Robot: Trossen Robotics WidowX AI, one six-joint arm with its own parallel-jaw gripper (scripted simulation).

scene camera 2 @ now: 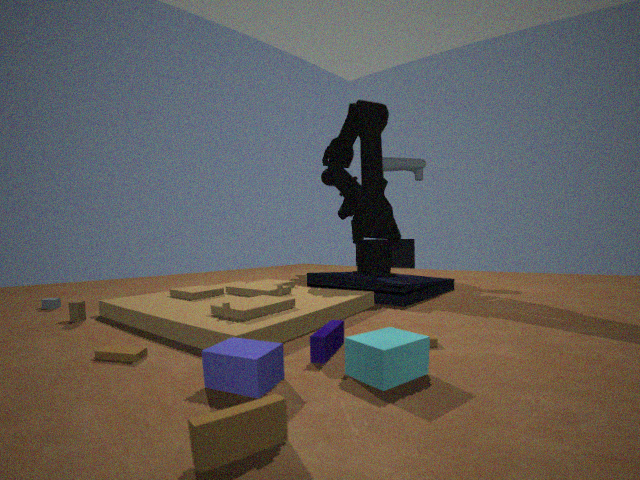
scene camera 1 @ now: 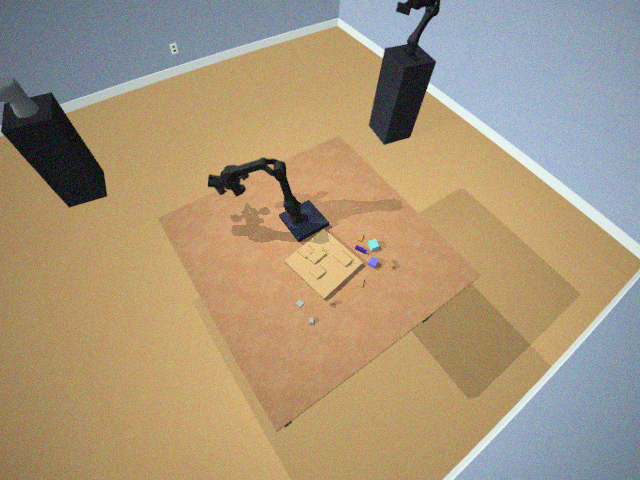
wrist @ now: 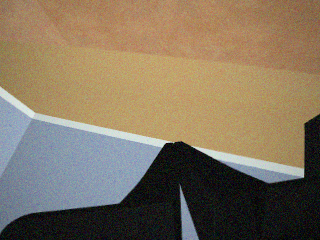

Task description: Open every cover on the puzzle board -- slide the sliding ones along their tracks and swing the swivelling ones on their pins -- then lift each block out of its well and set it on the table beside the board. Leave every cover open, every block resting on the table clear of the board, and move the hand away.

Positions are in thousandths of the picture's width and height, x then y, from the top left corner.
Labels:
A cyan block (scene camera 2: 601, 747) is 0.26 m from the lens. A dark purple block (scene camera 2: 507, 716) is 0.31 m from the lens. The marked spots on the cyan block and the dark purple block are 0.07 m apart.

